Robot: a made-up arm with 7 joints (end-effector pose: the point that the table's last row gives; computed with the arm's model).
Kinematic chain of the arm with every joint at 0, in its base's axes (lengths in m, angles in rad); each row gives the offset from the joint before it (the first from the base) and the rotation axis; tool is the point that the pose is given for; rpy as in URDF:
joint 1: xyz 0 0 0.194 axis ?
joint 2: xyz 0 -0.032 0.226 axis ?
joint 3: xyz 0 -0.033 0.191 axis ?
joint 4: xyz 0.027 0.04 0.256 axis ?
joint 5: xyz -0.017 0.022 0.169 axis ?
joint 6: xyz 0 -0.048 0.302 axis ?
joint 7: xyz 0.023 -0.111 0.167 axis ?
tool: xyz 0 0 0 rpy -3.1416 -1.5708 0
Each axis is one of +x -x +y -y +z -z.
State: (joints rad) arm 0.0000 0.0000 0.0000 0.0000 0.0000 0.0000 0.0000
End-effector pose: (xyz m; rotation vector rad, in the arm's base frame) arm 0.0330 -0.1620 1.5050 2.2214 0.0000 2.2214
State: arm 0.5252 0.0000 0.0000 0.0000 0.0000 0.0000 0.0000
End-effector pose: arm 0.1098 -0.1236 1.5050 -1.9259 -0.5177 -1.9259
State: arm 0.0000 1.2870 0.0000 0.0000 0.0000 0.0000 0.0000
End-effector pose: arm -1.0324 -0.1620 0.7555 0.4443 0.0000 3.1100
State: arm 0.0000 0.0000 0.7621 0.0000 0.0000 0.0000 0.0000
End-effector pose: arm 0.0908 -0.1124 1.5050 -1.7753 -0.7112 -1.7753
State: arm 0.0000 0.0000 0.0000 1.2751 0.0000 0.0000 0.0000
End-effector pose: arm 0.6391 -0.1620 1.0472 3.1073 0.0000 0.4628
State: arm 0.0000 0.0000 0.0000 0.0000 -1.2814 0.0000 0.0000
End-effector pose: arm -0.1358 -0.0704 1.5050 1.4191 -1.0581 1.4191
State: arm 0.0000 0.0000 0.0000 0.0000 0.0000 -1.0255 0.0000
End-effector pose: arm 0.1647 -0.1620 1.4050 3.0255 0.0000 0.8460
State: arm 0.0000 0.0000 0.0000 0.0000 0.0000 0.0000 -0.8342
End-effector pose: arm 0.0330 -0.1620 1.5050 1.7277 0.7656 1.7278
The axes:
joint 1: +z
joint 2: -y
joint 3: +z
joint 4: +y
joint 5: +z
joint 6: -y
joint 7: +x

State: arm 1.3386 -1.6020 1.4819 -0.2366 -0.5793 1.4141 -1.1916
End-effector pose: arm 0.5855 0.7836 0.4383 -1.4345 -1.3534 -1.5800
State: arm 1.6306 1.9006 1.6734 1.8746 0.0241 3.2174 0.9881
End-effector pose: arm -0.2430 -0.3942 0.3575 1.5984 -1.0825 0.5599
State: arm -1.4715 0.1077 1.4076 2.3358 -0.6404 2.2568 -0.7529
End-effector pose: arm 0.3927 0.0218 0.7696 1.4074 1.4834 1.4757
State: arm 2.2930 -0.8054 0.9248 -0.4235 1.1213 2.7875 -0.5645
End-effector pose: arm -0.2964 0.5329 0.9236 -1.4692 0.9198 0.1241
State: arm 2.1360 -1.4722 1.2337 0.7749 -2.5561 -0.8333 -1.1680
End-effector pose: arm -0.7245 0.7233 0.5422 -0.2785 1.6225 0.4032
